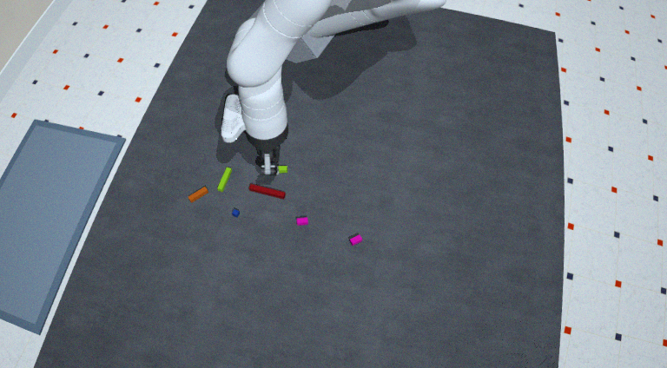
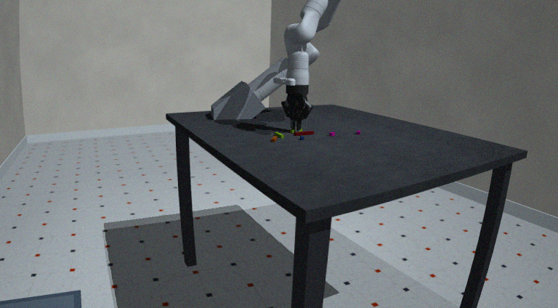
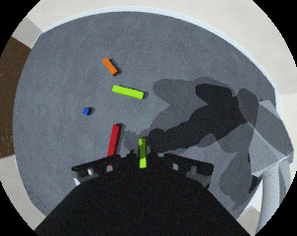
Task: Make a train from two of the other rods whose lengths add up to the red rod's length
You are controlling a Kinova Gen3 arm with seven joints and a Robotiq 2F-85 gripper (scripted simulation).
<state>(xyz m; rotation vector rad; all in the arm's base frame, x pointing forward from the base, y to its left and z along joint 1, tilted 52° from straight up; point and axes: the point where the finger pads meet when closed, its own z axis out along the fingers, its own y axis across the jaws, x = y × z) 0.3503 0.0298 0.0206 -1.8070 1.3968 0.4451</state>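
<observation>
Now: the red rod 50 mm ahead of my hand, 10 mm to the left of it and 20 mm below it. Round my hand: blue rod: 110 mm ahead, 30 mm to the right, 20 mm below; orange rod: 100 mm ahead, 120 mm to the right, 20 mm below.
</observation>
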